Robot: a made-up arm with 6 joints. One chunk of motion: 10 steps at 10 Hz.
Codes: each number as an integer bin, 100 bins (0 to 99) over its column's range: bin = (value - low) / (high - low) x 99, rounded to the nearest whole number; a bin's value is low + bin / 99 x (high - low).
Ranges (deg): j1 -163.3..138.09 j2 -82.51..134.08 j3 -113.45..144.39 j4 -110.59..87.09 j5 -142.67..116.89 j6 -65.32..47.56
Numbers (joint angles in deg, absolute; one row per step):
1: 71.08 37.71 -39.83 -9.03 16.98 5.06
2: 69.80 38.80 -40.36 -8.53 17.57 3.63
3: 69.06 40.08 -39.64 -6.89 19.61 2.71
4: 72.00 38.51 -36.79 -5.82 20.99 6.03
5: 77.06 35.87 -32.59 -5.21 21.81 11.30
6: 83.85 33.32 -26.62 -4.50 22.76 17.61
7: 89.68 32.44 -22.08 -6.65 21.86 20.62
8: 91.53 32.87 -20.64 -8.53 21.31 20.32
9: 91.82 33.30 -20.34 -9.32 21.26 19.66
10: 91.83 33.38 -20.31 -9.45 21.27 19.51
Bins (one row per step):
1: 77 55 28 51 61 62
2: 77 55 28 51 61 60
3: 76 56 28 52 62 60
4: 77 55 29 52 62 63
5: 79 54 31 53 63 67
6: 81 53 33 53 63 73
7: 83 53 35 52 63 75
8: 84 53 36 51 63 75
9: 84 53 36 51 63 75
10: 84 53 36 51 63 74

